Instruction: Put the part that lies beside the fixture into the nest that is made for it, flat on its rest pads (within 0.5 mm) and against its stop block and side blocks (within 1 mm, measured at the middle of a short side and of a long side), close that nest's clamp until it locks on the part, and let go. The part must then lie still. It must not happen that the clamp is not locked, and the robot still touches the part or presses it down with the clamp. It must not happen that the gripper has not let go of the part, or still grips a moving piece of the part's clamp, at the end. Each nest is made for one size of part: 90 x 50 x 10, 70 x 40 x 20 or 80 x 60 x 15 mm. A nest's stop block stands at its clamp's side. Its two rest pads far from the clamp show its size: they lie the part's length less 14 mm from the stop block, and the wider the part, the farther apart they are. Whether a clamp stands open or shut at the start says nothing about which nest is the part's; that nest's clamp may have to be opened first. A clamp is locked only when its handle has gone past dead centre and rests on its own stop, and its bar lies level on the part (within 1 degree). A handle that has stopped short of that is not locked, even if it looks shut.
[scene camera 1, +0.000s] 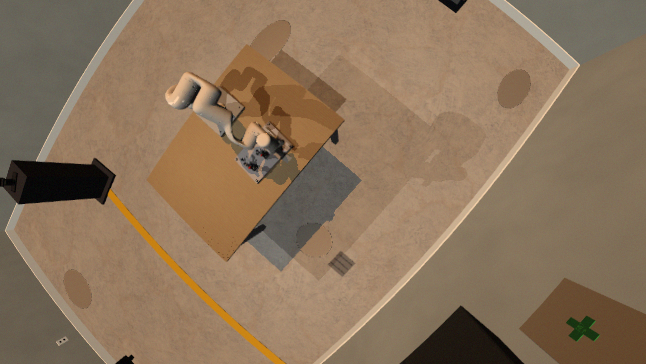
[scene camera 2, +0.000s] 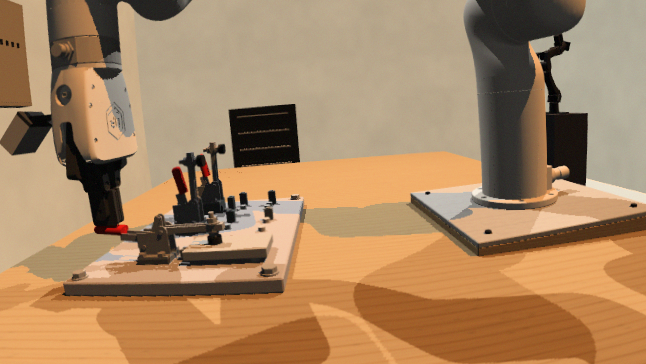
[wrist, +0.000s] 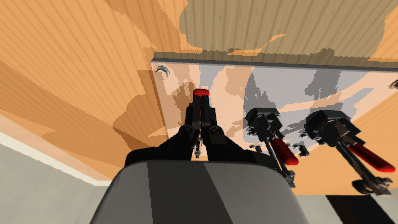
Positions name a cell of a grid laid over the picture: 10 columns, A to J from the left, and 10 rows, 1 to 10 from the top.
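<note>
My gripper (scene camera 2: B7), (wrist: F5). Fixture plate (scene camera 2: B8), (wrist: H5). Flat tan part (scene camera 2: D7).
</note>
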